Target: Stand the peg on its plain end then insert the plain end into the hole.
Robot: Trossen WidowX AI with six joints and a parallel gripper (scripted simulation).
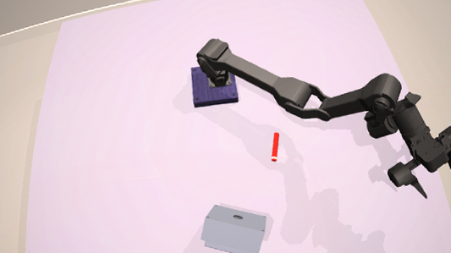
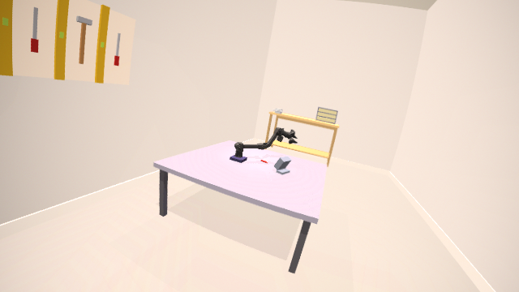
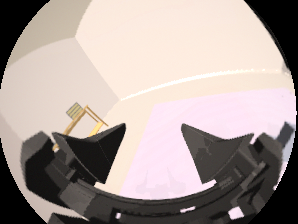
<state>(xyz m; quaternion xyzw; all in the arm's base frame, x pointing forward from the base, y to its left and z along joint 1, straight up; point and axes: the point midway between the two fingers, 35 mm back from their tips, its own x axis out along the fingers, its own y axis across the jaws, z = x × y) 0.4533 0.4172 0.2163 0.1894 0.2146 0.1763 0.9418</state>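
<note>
Now: gripper tip 31 cm to the left of the peg, 23 cm past it and 23 cm above it. Also, from my gripper tip: grey sloped panel: 45 cm to the right, 15 cm below, 4 cm behind.
</note>
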